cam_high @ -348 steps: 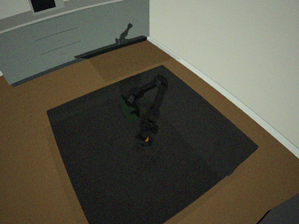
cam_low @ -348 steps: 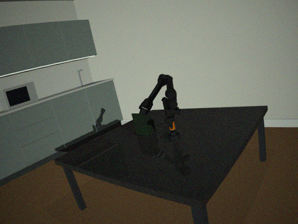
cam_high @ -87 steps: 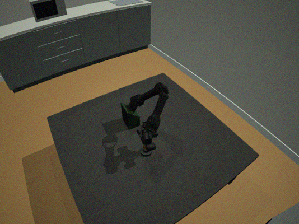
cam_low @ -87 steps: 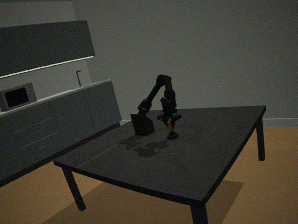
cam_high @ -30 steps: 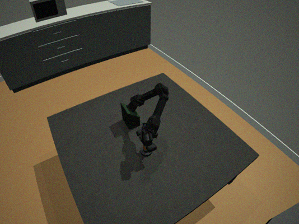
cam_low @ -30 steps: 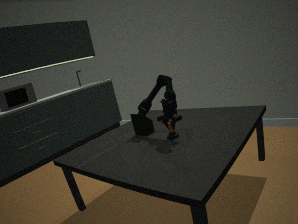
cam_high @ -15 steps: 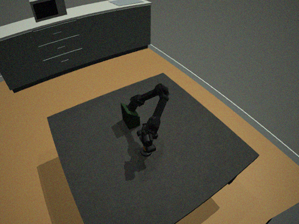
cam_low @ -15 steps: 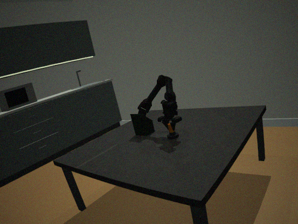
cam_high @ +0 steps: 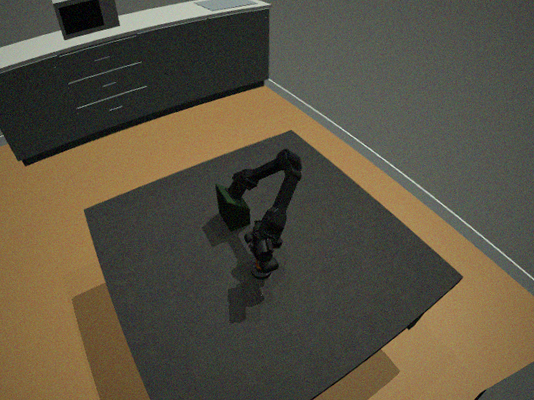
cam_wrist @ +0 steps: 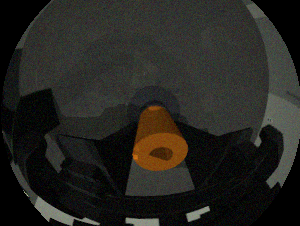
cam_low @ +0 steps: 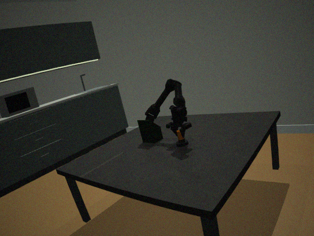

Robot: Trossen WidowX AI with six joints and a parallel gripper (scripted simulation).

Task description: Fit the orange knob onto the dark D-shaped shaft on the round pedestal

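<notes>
The orange knob is 20 mm above my gripper tip. Also, from my gripper tip: dark round pedestal: 20 mm below.
</notes>
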